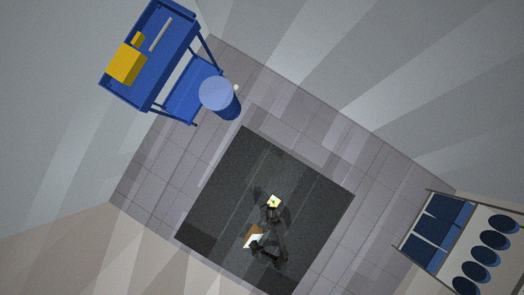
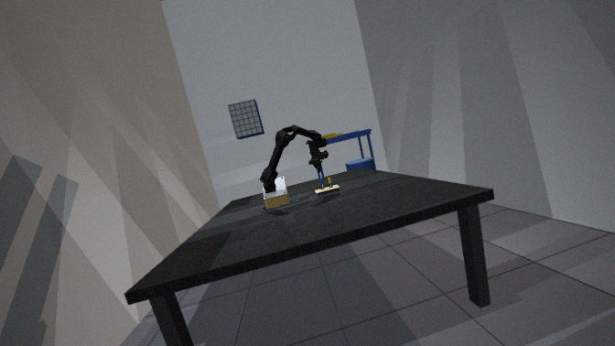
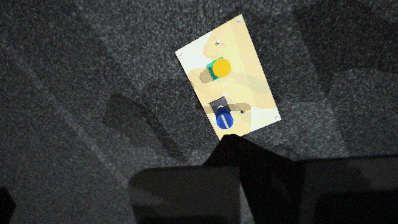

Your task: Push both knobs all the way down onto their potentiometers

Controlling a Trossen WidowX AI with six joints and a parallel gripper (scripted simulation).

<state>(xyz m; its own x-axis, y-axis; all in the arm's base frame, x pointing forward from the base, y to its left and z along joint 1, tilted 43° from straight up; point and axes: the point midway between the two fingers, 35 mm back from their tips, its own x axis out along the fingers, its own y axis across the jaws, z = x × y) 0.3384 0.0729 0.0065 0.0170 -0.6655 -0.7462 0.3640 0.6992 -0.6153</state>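
Right now my gripper tip is 6 cm above the blue knob. Round my gripper tip: orange knob (5 cm ahead, 2 cm to the right, 7 cm below).
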